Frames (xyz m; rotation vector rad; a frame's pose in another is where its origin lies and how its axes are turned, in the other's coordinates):
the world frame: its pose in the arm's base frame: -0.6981 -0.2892 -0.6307 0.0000 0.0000 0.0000
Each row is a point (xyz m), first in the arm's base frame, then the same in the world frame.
Working: the arm's base frame: its pose in the world frame: 0.6981 0.2892 0.6307 0.0000 0.0000 0.0000

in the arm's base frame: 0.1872 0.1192 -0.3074
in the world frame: 0.8853 0.4084 0.3233
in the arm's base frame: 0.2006 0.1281 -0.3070
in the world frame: 0.8987 0.4173 0.3237
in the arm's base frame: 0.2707 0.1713 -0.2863
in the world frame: 0.9688 0.4605 0.3444
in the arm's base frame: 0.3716 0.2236 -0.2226
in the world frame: 1.0697 0.5128 0.4081
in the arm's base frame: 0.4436 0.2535 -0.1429
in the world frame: 1.1417 0.5427 0.4878
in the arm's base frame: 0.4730 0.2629 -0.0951
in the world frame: 1.1711 0.5521 0.5356
